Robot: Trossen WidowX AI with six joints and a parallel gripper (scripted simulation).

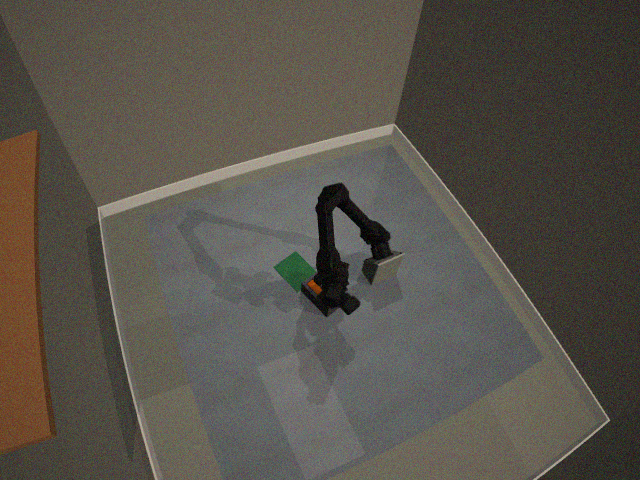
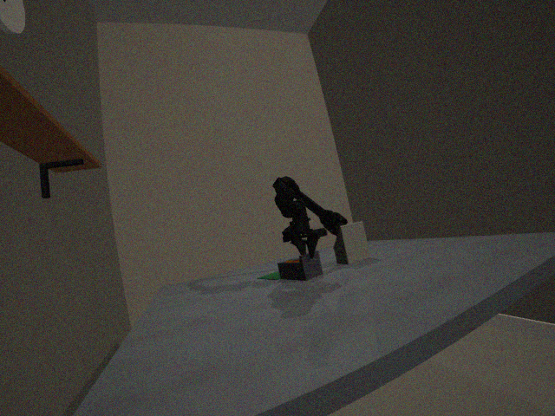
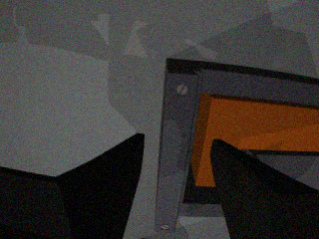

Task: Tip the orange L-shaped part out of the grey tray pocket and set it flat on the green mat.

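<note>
Now: gripper tip 50 mm to the left of the orange L-shaped part, 20 mm above it and 10 mm short of it. Also, from my gripper tip: green mat 210 mm to the right, 90 mm below, 60 mm ahead.
</note>
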